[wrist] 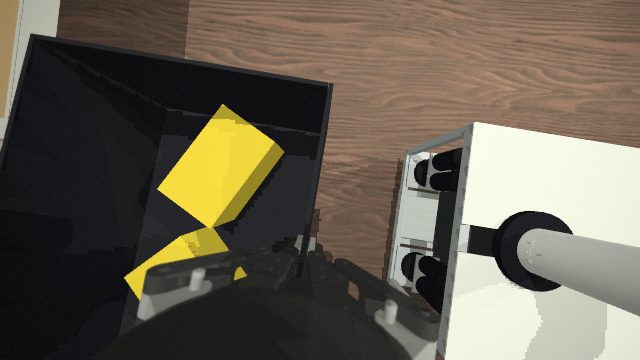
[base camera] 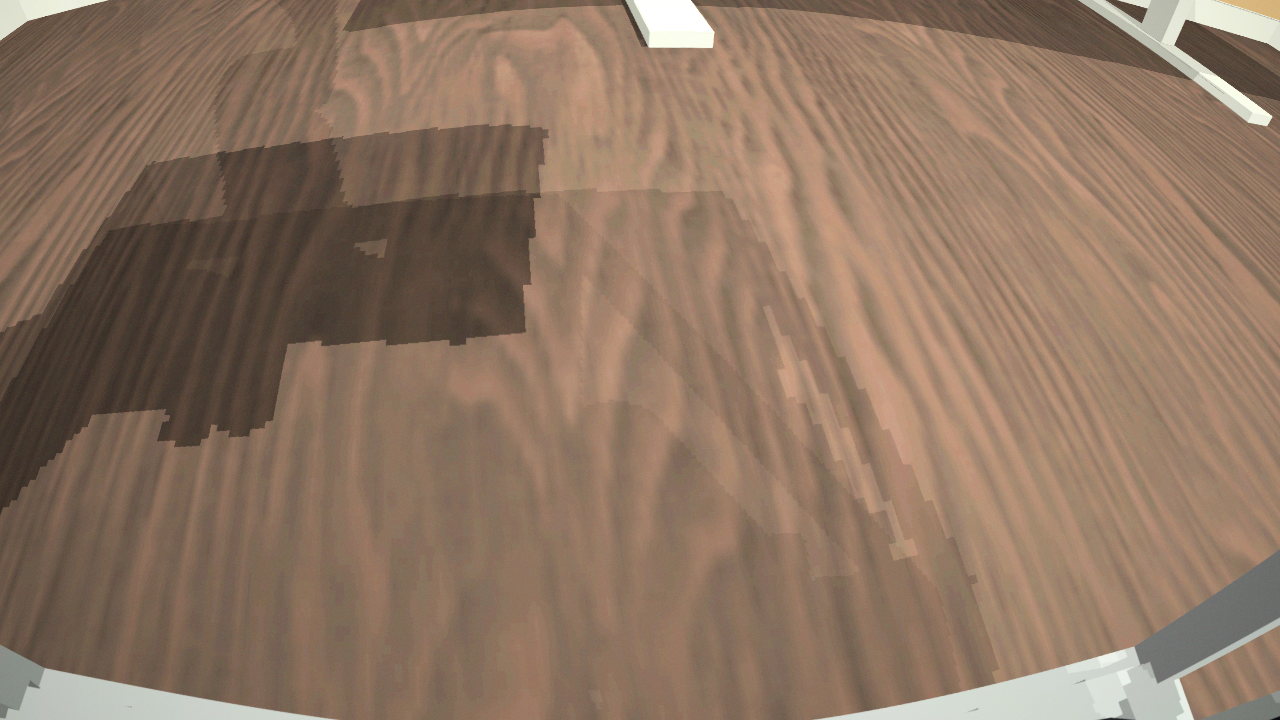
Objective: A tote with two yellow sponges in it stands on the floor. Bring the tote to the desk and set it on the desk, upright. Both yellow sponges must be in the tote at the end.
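Frame: origin at the arm's base, x left, y back, z up, level; centimetres.
Where they show: arm's base, origin of the base link: (wrist: 539, 251).
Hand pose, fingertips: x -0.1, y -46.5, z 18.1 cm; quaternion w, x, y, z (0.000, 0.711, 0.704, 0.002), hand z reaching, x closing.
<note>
Each offset is from my fingertips to the top centre of the thing. "spot": to the spot under its first point. Level surfaces: height alone.
The black tote {spot: dx -8.1, dy +0.1, dz +5.6 cm} (wrist: 321, 150) fills the left of the wrist view, with its open top facing the camera. One yellow sponge {dx -6.2, dy -9.4, dz +0.4 cm} (wrist: 217, 170) lies in it. A second yellow sponge {dx +6.4, dy -10.1, dz +0.5 cm} (wrist: 165, 260) is in it below the first, partly hidden by the gripper. My gripper (wrist: 305, 246) is shut on the tote's near side wall, with the wall's rim running between the fingertips. The tote does not show in the base view. The desk cannot be made out for certain; a white frame with a long foot (base camera: 1230, 94) stands at the top right of the base view.
A white bar (base camera: 680, 38) lies on the wood floor {dz -57.7 cm} (base camera: 626, 492) at the top middle of the base view. The white top of my base (wrist: 530, 175), with a grey post (wrist: 585, 260), is right of the tote. A tan surface with a white border (wrist: 42, 20) shows at the wrist view's top left.
</note>
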